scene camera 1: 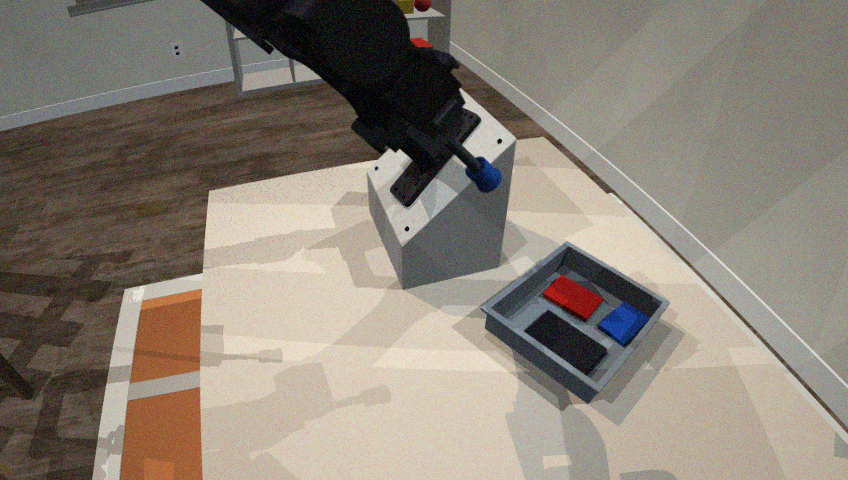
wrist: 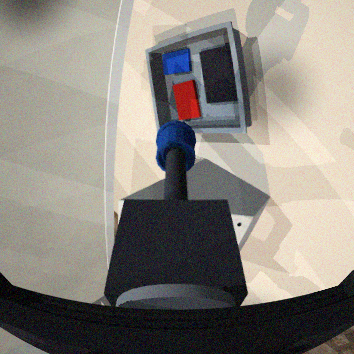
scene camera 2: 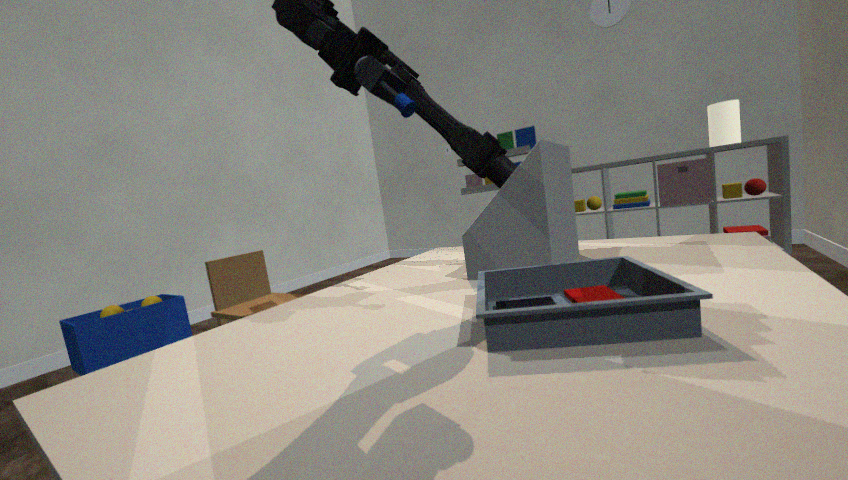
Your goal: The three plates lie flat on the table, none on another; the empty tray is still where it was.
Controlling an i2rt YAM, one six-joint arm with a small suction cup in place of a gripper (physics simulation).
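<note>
A grey tray stands on the table. Three flat plates lie inside it, side by side and apart: a red plate, a smaller blue plate and a larger black plate. In scene camera 2 the tray's wall hides the blue plate. My gripper, a blue suction cup, hangs high in the air, well above the tray, with no plate on it.
A grey slanted block stands on the table beside the tray; in scene camera 2 the arm comes out of it. A wall runs along one side of the table. A shelf unit stands behind.
</note>
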